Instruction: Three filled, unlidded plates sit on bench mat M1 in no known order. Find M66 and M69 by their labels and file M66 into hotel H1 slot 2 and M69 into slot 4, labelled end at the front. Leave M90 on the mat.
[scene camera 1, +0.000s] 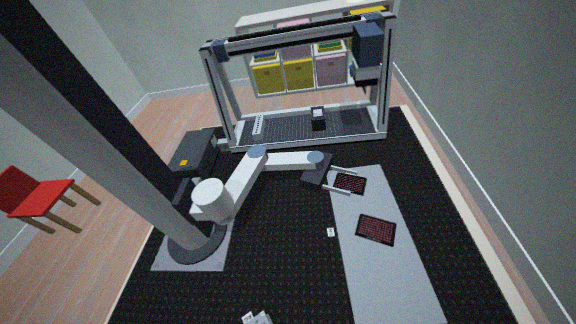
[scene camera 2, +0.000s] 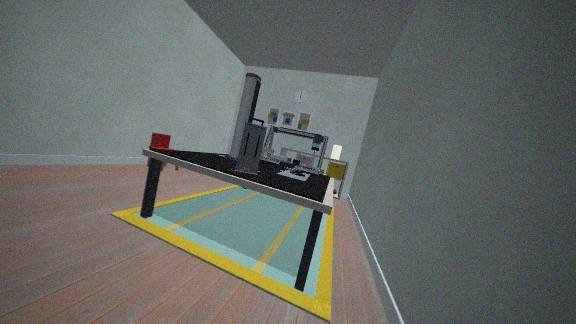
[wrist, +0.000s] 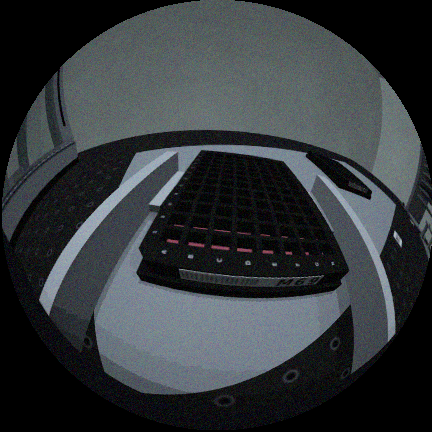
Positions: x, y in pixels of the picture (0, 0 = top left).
Scene:
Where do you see my gripper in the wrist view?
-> At 248, 171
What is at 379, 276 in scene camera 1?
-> A grey mat M1.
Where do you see a grey mat M1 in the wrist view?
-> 155, 339

